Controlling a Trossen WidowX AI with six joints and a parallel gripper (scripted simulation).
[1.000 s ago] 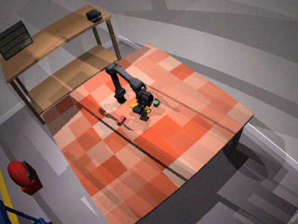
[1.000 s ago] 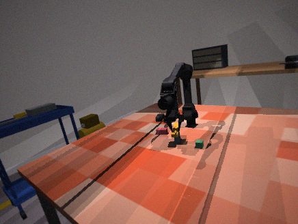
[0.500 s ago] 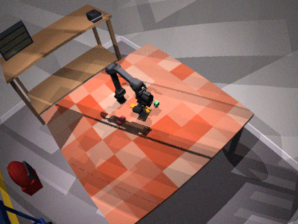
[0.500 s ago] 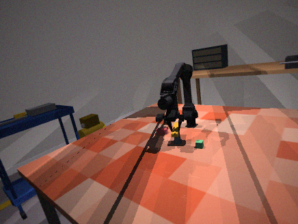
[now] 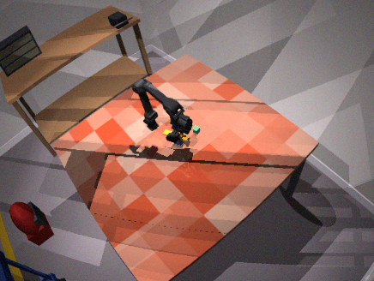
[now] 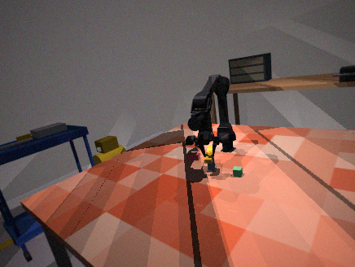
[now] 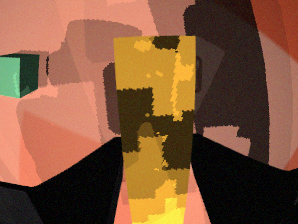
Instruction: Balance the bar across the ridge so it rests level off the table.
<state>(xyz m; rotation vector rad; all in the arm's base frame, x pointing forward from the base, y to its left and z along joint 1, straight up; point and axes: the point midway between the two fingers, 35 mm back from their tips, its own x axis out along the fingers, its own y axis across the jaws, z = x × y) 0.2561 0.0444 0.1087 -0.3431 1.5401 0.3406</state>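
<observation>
The yellow bar lies 3 cm behind my gripper tip and 1 cm to the right of it. Round my gripper tip: pink block: 16 cm to the right, 8 cm behind, 6 cm below; then green cube: 12 cm to the left, 6 cm below, 2 cm behind.
</observation>
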